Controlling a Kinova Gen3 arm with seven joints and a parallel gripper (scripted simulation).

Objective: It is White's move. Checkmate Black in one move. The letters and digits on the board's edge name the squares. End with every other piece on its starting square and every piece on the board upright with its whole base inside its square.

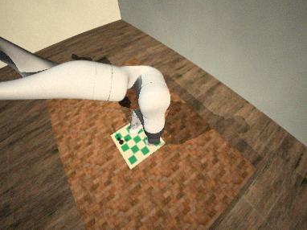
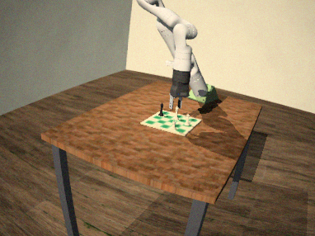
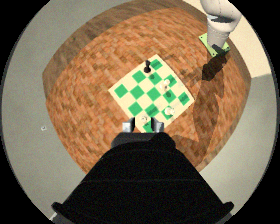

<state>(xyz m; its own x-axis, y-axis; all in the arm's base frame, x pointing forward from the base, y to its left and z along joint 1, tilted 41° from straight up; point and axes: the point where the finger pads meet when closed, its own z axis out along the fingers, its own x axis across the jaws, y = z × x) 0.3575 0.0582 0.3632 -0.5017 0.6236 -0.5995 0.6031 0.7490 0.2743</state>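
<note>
The chessboard lies 11 cm below my hand, 8 cm behind it and 2 cm to the right of it. Also, from my hand: black piece (13 cm behind, 9 cm to the right, 8 cm below).
</note>
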